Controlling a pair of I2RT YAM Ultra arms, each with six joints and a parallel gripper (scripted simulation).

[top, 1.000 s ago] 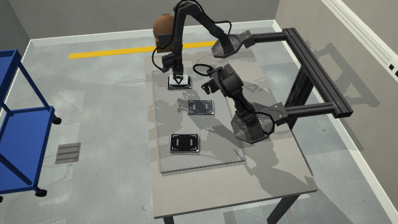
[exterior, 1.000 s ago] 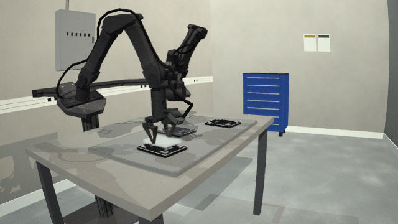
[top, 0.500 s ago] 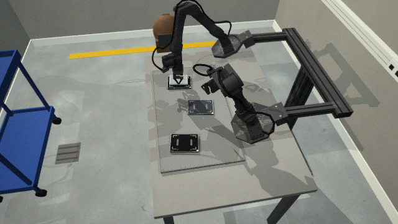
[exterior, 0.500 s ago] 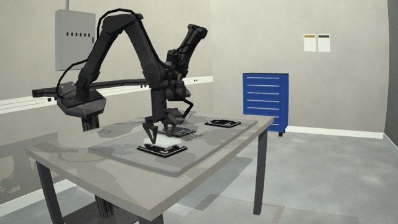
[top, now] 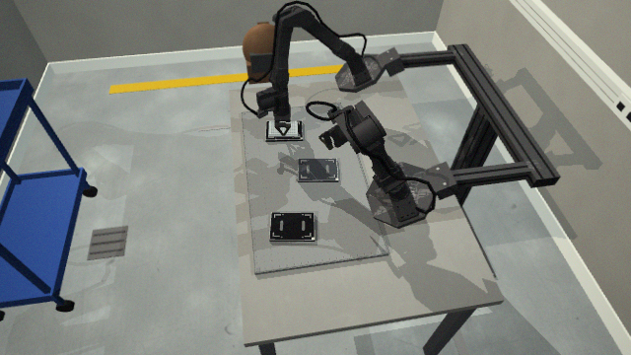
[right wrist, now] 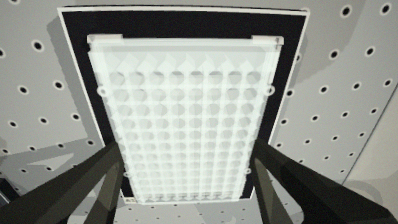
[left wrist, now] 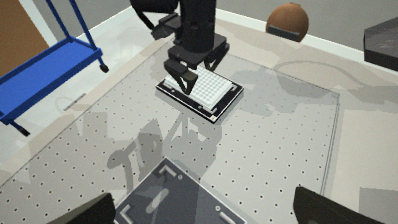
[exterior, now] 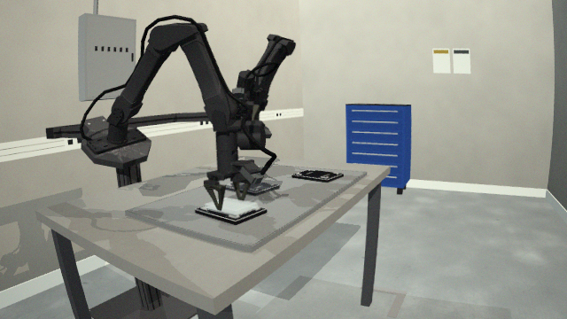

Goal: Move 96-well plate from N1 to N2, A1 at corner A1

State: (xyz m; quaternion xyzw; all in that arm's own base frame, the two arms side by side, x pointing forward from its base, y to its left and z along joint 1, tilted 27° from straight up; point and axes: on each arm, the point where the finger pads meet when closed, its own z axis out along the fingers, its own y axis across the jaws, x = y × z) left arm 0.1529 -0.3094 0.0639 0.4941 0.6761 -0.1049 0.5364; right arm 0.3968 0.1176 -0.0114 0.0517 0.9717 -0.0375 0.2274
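Now: the white 96-well plate 1 cm below my right hand.
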